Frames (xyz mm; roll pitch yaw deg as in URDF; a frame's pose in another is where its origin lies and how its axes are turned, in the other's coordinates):
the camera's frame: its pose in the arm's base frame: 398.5 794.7 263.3 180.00 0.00 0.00
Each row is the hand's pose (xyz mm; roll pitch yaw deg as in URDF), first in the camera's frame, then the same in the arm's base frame.
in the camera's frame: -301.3 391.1 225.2 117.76 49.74 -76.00
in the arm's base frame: 97.2 403.6 38.1 -62.24 -49.74 76.00
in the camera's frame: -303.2 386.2 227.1 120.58 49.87 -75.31
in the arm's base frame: 95.3 408.5 36.2 -59.42 -49.87 75.31
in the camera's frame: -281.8 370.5 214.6 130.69 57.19 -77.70
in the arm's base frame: 116.7 424.2 48.7 -49.31 -57.19 77.70
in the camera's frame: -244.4 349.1 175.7 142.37 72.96 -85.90
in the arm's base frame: 154.1 445.6 87.6 -37.63 -72.96 85.90
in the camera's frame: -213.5 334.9 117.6 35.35 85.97 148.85
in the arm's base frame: 185.0 459.8 145.7 -144.65 -85.97 -148.85
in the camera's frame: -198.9 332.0 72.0 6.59 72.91 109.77
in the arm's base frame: 199.6 462.7 191.3 -173.41 -72.91 -109.77
